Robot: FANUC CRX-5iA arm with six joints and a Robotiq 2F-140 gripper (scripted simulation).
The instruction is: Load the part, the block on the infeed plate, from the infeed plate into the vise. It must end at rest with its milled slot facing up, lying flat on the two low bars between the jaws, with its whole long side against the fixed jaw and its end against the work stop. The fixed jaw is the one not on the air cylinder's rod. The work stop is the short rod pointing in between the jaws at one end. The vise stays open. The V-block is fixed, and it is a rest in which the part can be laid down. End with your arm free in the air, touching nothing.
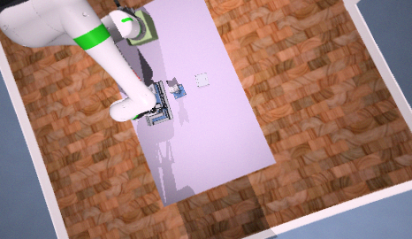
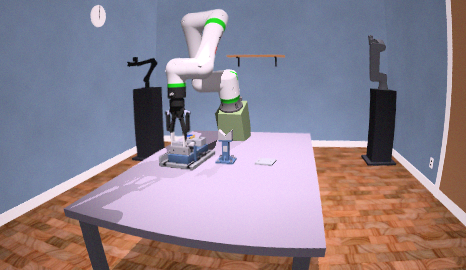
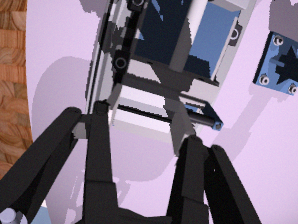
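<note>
Now: the part 2 cm below my hand. From my hand the other things lie so: air cylinder rod (8 cm behind, 3 cm to the left, 5 cm below).
</note>
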